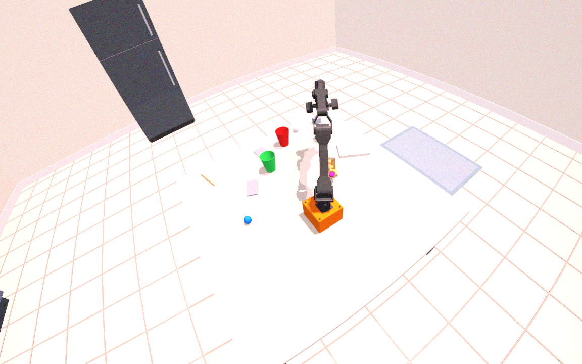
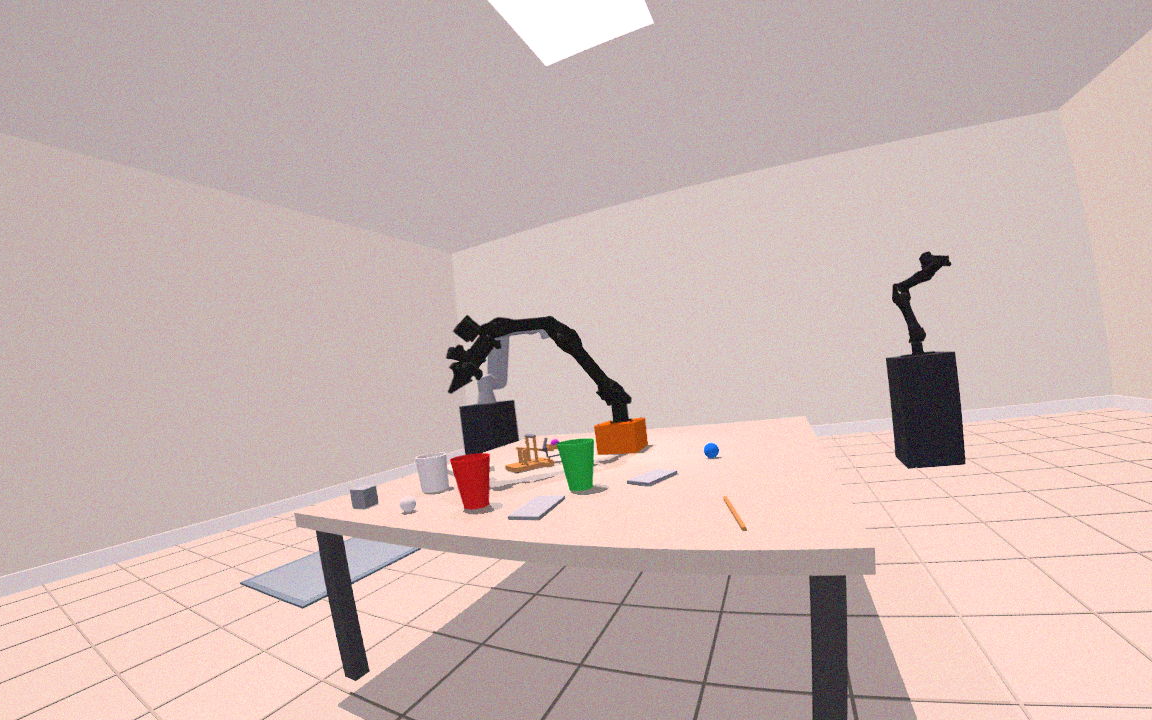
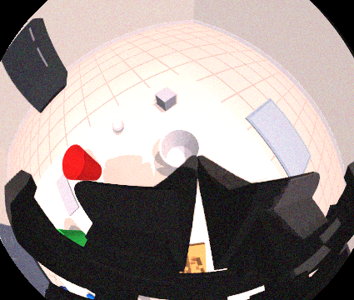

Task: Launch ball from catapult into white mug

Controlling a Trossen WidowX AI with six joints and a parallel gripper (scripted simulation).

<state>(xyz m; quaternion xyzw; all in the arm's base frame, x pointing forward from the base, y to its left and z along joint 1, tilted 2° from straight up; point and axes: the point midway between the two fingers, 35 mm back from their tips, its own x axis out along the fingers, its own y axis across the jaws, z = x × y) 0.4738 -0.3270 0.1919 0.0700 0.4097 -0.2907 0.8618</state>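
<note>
My gripper tip is now 300 mm past the magenta ball, 210 mm above it and 170 mm to the right of it. Also, from my gripper tip: red cup: 240 mm below, 220 mm to the left, 190 mm ahead; then wooden catapult: 240 mm behind, 220 mm below, 150 mm to the left; then white mug: 250 mm below, 70 mm ahead, 40 mm to the right.
</note>
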